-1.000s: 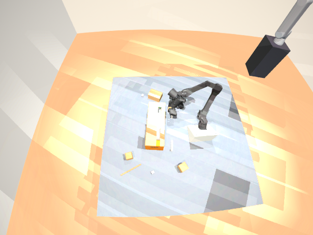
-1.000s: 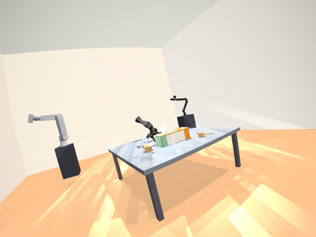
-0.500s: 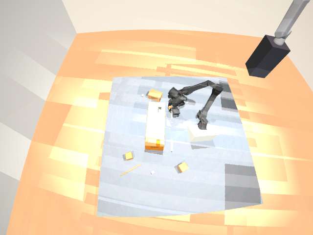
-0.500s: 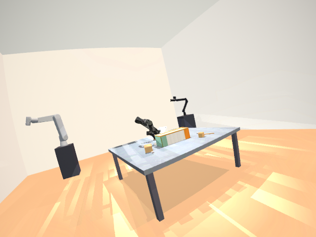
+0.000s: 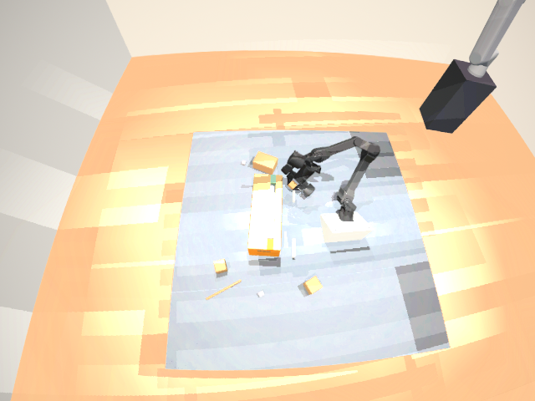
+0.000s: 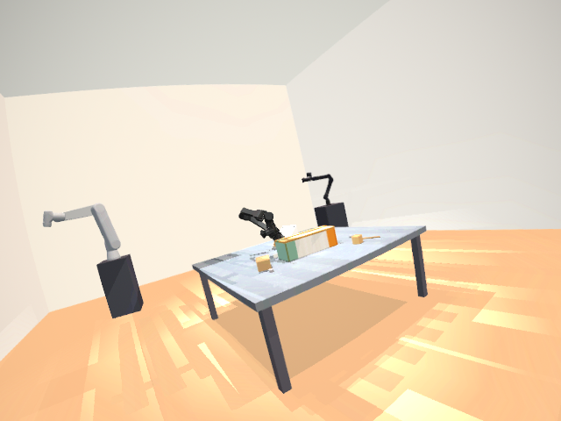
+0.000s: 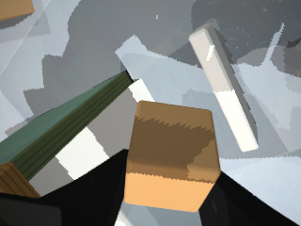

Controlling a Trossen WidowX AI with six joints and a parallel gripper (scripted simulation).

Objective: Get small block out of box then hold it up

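Now: the tan block 1 cm to the right of my gripper tip, 1 cm behind it and 1 cm above it. Round my gripper tip: thin stick 53 cm to the left, 27 cm ahead, 8 cm below; then long box 16 cm to the left, 7 cm ahead, 2 cm below.
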